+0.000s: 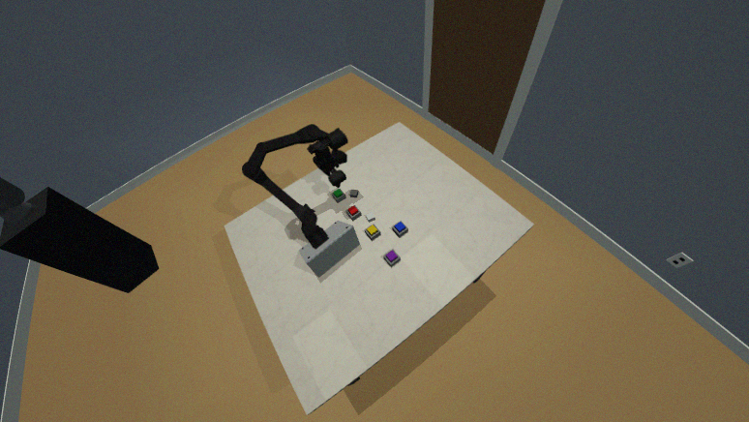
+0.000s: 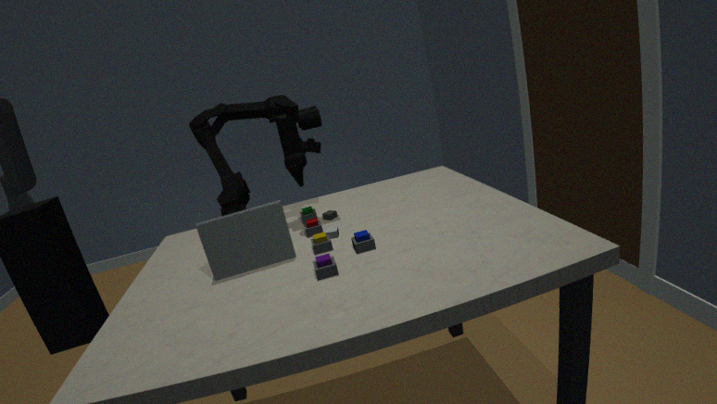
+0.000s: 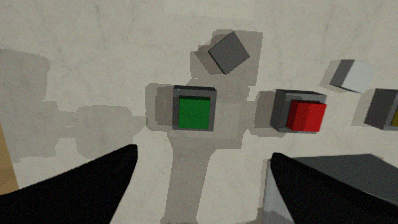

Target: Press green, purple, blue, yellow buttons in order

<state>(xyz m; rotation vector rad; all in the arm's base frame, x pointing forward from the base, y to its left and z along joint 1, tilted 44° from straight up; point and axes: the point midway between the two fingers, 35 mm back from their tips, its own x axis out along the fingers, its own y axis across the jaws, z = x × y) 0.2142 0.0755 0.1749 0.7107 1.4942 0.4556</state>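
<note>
Right now the green button is 9 cm below my gripper tip and 1 cm to the left of it. The rest, counted from my gripper tip: pale block: 19 cm to the right, 11 cm below, 2 cm ahead; dark block: 11 cm below, 6 cm ahead, 4 cm to the right; red button: 12 cm to the right, 9 cm below, 2 cm behind.
</note>
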